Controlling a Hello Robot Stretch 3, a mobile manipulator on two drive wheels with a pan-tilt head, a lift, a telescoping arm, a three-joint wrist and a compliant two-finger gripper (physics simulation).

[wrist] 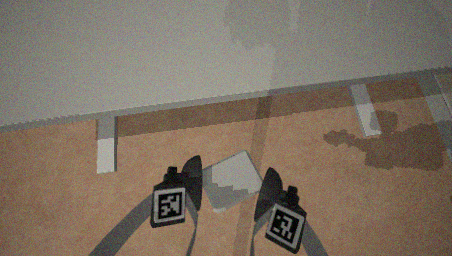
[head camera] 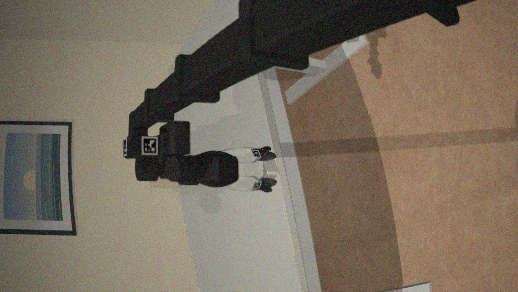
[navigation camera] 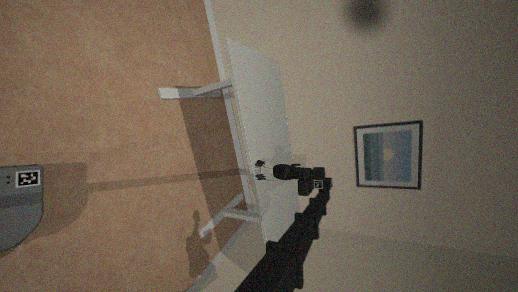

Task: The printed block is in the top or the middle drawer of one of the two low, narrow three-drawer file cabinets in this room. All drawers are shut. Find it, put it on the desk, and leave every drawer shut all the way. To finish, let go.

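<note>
My gripper (head camera: 266, 169) (navigation camera: 260, 170) (wrist: 231, 179) is shut on a pale, squarish block, the printed block (wrist: 234, 176), which sits tilted between the two fingertips. No print can be made out on its visible face. The white desk (head camera: 240, 235) (navigation camera: 260, 100) (wrist: 150, 60) stands along the wall. In the head view the fingertips are over the desk's front part, near its front edge; the block is hard to tell from the white top there. Its height above the top is unclear. No cabinet drawer can be made out in these views.
The dark telescoping arm (head camera: 215, 75) (navigation camera: 285, 250) reaches across the desk's end. A framed picture (head camera: 37, 177) (navigation camera: 388, 155) hangs on the wall. My grey base (navigation camera: 20, 200) is on the brown floor. A pale edge (head camera: 420, 287) shows at the head view's bottom. Desk legs (navigation camera: 170, 93) (wrist: 106, 150) stand below.
</note>
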